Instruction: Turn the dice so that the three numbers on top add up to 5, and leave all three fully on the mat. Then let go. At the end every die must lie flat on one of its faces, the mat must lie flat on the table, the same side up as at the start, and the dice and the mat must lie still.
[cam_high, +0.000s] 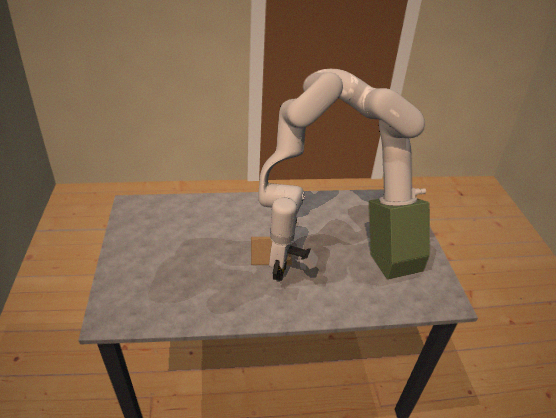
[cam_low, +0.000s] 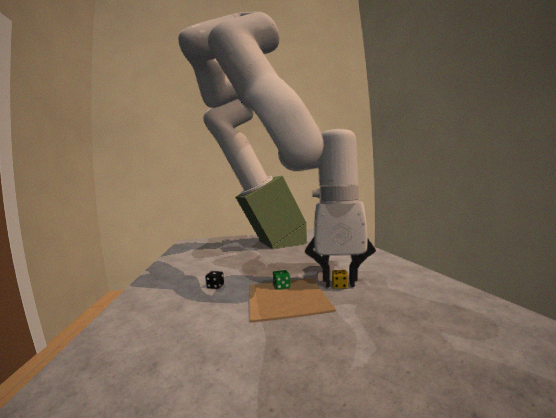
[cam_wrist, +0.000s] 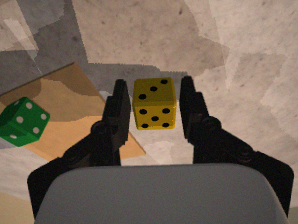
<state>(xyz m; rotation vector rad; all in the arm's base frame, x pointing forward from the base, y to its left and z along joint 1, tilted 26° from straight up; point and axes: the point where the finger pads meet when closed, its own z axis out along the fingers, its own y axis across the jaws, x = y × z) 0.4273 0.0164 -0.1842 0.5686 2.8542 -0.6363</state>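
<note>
My hand is 10 mm above the yellow die. Also, from my hand: tan mat 120 mm to the right, 20 mm below, 10 mm ahead; then green die 110 mm to the right, 30 mm behind; then black die 250 mm to the right, 90 mm behind, 10 mm below.
</note>
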